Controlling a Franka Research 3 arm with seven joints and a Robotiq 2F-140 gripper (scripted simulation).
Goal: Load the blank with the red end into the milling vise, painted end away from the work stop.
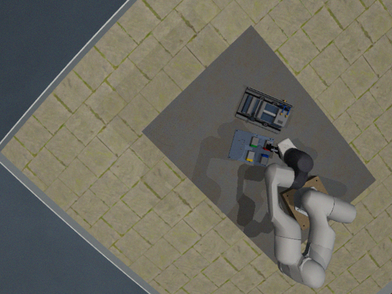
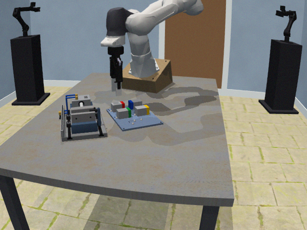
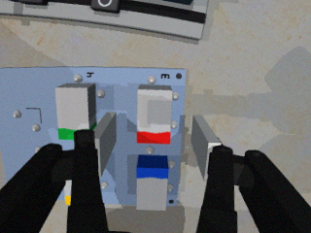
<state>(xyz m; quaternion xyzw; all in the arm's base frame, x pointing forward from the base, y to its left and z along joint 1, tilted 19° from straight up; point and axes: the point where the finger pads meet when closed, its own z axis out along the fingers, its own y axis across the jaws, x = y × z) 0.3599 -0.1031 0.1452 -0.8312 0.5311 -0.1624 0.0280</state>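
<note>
Right now the red-ended blank is 100 mm below my hand. From my hand the other things lie so: blue blank 40 mm behind, 90 mm to the left, 100 mm below; then green blank 80 mm ahead, 40 mm to the left, 100 mm below; then blue infeed plate 60 mm ahead, 80 mm to the left, 120 mm below.
</note>
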